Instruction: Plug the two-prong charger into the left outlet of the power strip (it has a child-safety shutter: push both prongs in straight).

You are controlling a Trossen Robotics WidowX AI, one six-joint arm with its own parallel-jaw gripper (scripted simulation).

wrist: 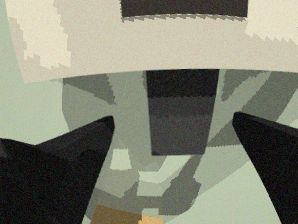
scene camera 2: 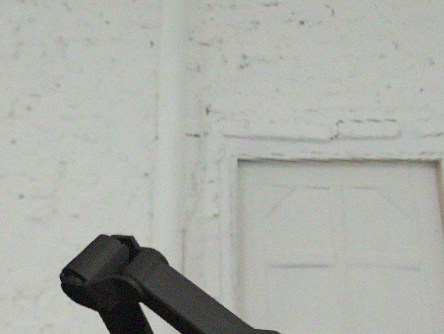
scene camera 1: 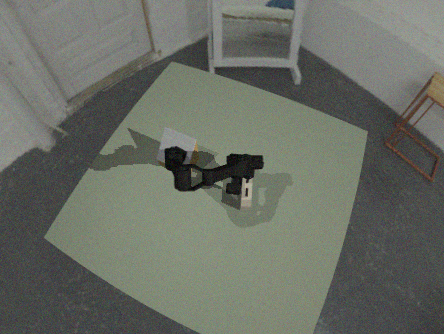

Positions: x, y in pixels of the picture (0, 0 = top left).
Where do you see a two-prong charger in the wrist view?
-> At 181, 102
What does my gripper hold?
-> Nothing.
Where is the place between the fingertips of my gripper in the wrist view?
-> At 174, 120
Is my gripper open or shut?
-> Open.
